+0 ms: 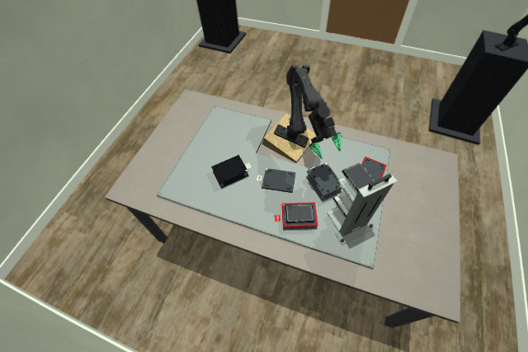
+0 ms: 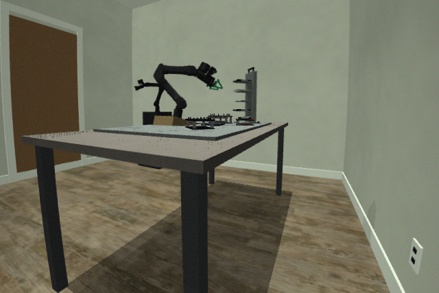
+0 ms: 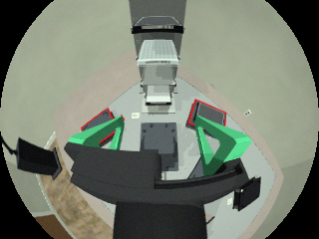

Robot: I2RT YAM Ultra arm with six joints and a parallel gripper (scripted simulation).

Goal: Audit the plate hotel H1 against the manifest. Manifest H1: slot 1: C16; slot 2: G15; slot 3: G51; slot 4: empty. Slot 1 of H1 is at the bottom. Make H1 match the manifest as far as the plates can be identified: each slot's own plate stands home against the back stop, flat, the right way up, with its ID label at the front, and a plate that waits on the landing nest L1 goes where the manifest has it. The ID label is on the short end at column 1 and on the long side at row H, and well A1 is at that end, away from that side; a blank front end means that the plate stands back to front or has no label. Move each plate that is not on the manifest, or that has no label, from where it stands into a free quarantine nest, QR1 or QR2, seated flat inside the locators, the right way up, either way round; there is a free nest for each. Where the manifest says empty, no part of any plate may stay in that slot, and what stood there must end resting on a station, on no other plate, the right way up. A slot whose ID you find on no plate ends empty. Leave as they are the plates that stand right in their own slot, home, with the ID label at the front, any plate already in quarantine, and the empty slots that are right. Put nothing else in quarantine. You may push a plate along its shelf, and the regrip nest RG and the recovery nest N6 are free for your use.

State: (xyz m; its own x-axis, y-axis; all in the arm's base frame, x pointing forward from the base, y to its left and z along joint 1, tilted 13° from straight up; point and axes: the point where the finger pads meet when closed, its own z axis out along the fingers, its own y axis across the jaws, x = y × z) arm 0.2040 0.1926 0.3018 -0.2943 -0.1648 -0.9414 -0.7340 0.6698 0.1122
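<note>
Right now my hand is 130 mm short of the pale plate labelled G51, 150 mm to the right of it and 10 mm above it.
</note>
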